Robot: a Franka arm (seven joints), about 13 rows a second.
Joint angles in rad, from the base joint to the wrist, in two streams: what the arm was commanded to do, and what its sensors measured. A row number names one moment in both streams.
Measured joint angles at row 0:
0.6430 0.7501 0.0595 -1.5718 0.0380 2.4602 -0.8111
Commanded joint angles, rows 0 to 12:
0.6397 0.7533 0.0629 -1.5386 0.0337 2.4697 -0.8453
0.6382 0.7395 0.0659 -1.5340 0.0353 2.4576 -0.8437
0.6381 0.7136 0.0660 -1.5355 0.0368 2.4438 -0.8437
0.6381 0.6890 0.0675 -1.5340 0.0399 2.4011 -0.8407
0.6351 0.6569 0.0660 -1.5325 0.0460 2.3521 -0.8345
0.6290 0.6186 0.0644 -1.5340 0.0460 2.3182 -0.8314
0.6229 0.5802 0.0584 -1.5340 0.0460 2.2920 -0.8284
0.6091 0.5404 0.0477 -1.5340 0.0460 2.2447 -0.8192
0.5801 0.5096 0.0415 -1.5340 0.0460 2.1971 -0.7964
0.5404 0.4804 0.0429 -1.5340 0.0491 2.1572 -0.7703
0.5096 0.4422 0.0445 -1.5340 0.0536 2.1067 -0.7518
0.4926 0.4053 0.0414 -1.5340 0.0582 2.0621 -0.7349
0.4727 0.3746 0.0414 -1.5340 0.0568 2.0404 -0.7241
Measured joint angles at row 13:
0.5110 0.4514 0.0290 -1.5015 0.0443 2.0858 -0.7657
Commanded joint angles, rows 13 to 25:
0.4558 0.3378 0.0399 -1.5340 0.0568 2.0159 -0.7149
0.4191 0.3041 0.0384 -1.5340 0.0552 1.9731 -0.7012
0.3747 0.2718 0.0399 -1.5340 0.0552 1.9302 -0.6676
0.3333 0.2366 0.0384 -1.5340 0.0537 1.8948 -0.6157
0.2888 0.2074 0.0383 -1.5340 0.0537 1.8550 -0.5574
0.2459 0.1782 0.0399 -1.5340 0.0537 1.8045 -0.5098
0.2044 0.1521 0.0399 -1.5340 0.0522 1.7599 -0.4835
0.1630 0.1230 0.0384 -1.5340 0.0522 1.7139 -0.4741
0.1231 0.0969 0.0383 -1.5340 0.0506 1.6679 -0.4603
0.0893 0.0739 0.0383 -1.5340 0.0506 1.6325 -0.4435
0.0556 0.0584 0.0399 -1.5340 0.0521 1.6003 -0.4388
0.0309 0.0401 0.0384 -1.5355 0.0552 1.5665 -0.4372
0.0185 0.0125 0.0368 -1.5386 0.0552 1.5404 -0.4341
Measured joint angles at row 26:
0.0521 0.0702 0.0177 -1.5041 0.0465 1.5708 -0.4706
